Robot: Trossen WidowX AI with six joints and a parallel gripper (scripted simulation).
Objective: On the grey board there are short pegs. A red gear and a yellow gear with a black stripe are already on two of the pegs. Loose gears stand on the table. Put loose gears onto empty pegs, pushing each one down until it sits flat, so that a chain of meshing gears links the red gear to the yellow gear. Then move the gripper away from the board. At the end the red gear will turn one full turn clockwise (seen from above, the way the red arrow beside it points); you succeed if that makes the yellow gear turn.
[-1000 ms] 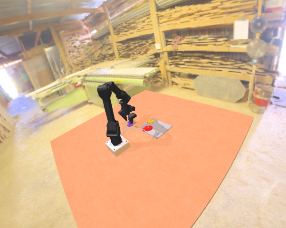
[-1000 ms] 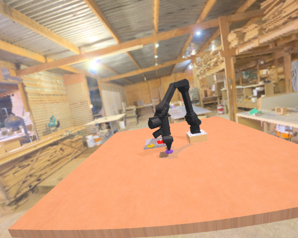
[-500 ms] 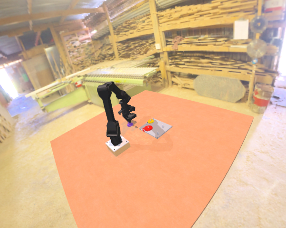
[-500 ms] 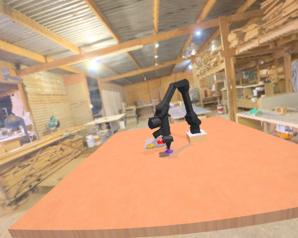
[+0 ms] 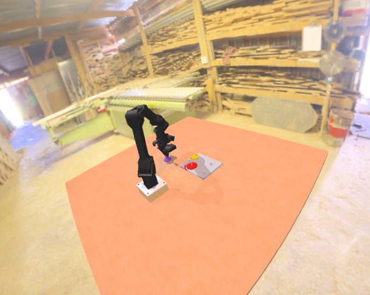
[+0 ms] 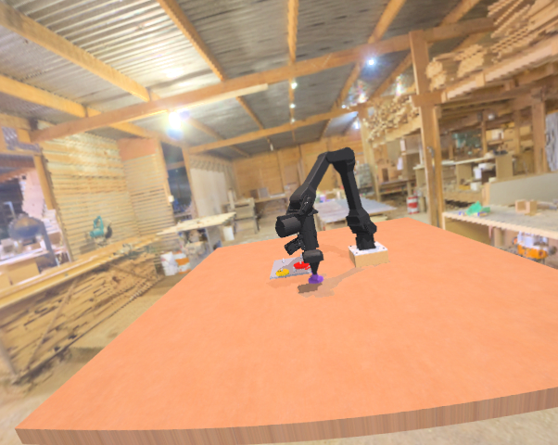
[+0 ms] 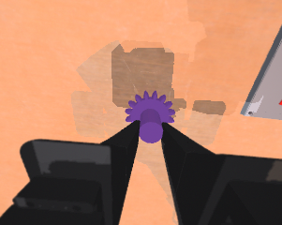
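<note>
My gripper tip is 130 mm short of the yellow gear, 120 mm to the left of it and 30 mm above it. The rest, counted from my gripper tip: red gear: 180 mm to the right, 60 mm ahead, 30 mm below; purple gear: 10 mm below.
</note>
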